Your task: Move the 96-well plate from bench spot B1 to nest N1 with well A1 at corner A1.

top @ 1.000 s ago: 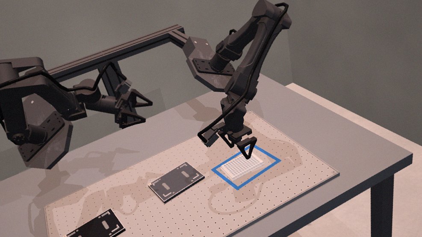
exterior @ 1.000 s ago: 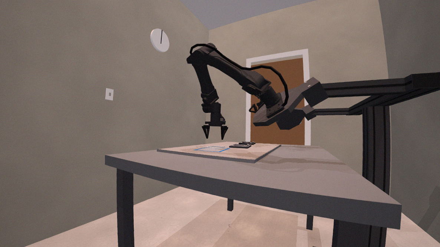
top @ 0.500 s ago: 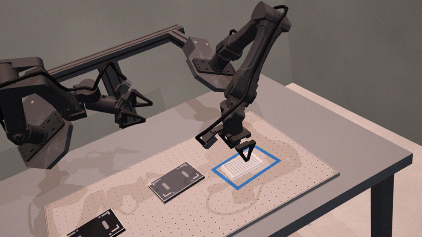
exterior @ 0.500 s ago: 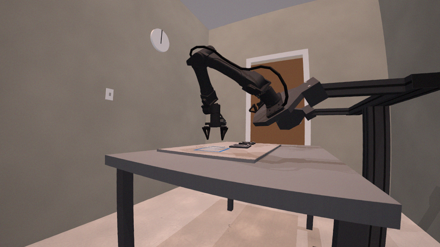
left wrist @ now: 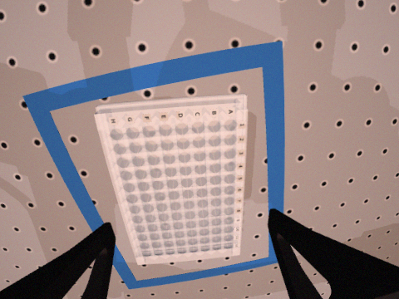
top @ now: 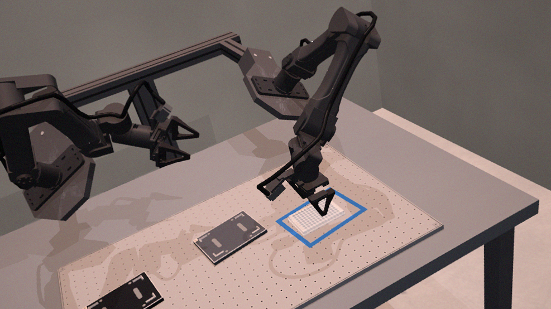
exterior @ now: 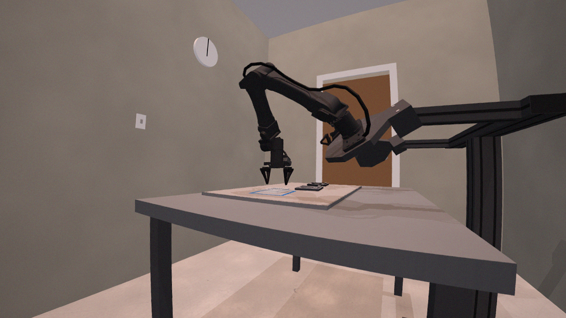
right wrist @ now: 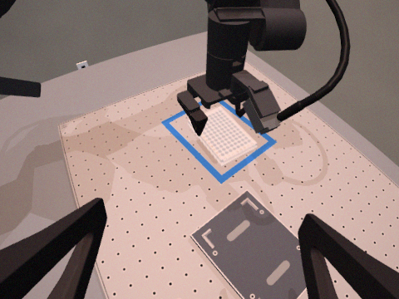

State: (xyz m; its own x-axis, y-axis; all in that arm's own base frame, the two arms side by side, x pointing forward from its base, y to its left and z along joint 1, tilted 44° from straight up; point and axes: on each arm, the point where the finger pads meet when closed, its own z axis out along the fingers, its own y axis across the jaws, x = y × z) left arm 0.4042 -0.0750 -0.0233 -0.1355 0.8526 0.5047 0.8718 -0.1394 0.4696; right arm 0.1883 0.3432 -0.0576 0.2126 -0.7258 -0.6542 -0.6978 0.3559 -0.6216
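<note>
My left hand is 10 mm short of the 96-well plate and 30 mm above it.
</note>
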